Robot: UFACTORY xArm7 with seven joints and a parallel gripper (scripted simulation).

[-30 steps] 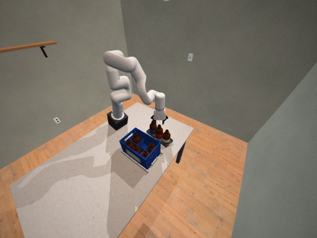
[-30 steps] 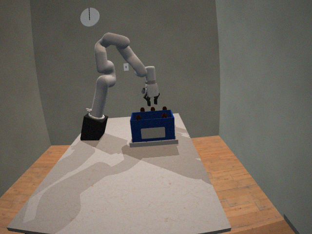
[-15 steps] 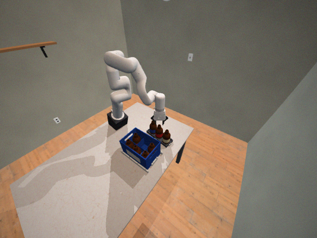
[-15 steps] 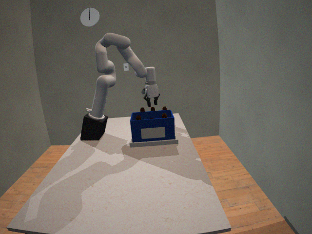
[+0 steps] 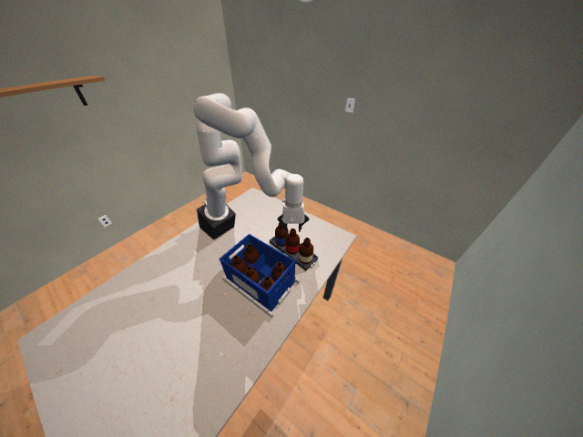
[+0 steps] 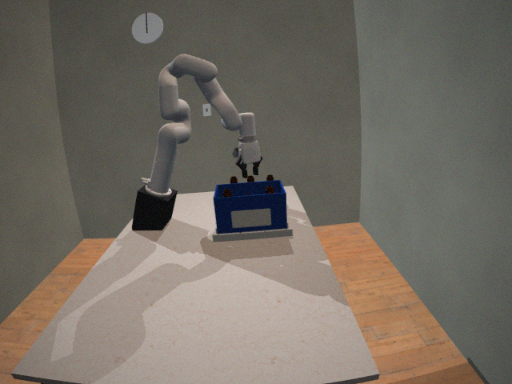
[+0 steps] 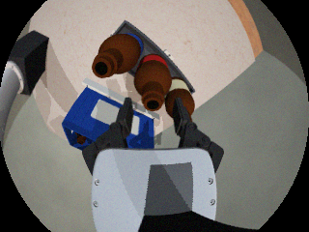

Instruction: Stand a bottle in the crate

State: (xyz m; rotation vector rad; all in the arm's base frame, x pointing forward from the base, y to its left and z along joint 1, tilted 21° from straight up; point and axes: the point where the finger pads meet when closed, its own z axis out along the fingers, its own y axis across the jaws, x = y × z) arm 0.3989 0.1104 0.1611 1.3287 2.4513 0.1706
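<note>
Now: hand 16 cm above the dark tray. Also, from my hand: blue crate (3 cm behind, 25 cm to the right, 9 cm below).
</note>
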